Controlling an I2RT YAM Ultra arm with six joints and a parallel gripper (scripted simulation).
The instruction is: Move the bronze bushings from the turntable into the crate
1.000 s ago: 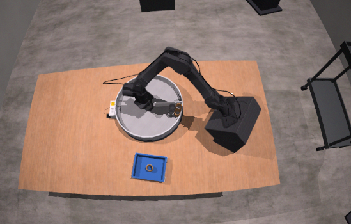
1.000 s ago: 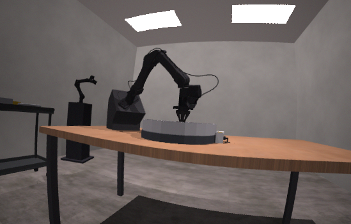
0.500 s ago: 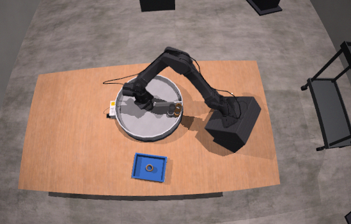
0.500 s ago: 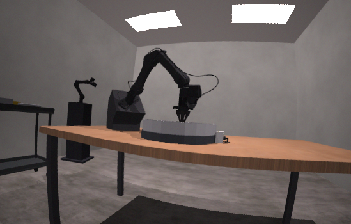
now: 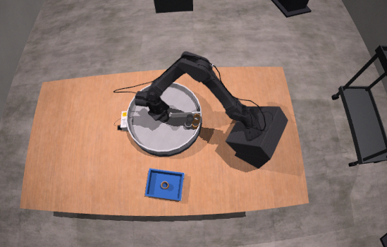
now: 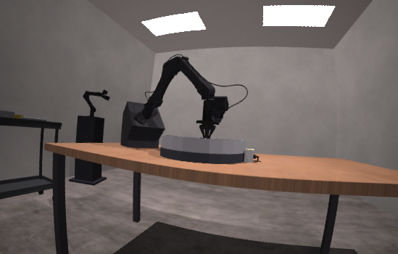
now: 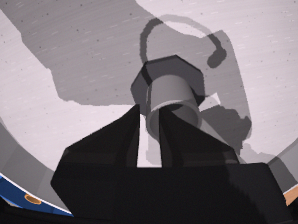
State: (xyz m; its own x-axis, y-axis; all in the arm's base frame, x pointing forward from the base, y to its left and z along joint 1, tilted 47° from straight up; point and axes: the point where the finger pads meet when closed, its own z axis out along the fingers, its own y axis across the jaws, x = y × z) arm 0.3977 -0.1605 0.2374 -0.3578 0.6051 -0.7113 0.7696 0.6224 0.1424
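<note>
The round grey turntable is 4 cm below my hand, 1 cm to the right of it and 1 cm behind it. The rest, counted from my hand: blue crate (34 cm to the left, 12 cm ahead, 7 cm below).
</note>
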